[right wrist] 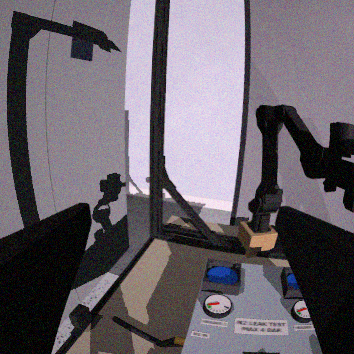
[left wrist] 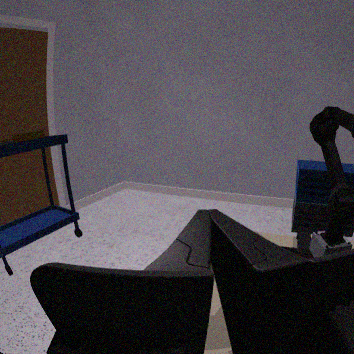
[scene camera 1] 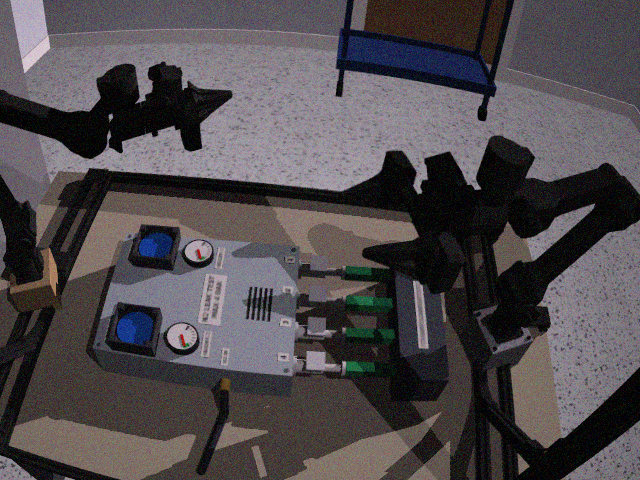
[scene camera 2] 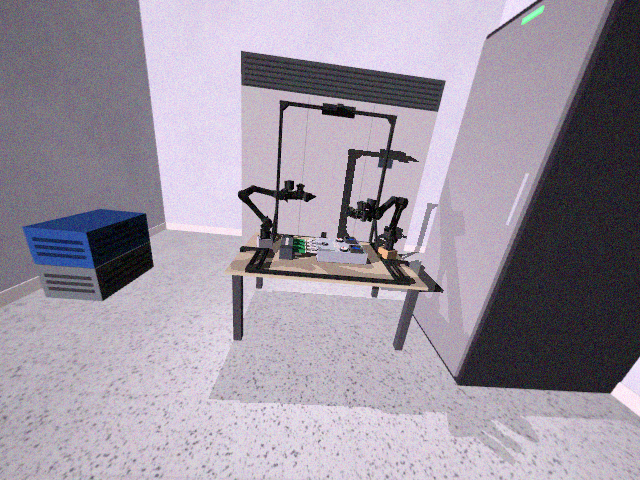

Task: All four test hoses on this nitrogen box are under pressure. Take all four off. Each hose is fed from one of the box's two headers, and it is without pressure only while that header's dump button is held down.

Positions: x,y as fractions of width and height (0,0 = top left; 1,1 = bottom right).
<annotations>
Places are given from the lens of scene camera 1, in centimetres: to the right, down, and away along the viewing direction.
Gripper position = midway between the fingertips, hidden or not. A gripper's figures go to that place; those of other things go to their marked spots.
left gripper (scene camera 1: 0.36,0.19): -14, -24, 85
right gripper (scene camera 1: 0.55,0.47): 3, -2, 60
grey nitrogen box (scene camera 1: 0.37,0.64): -14, 11, 92
</annotations>
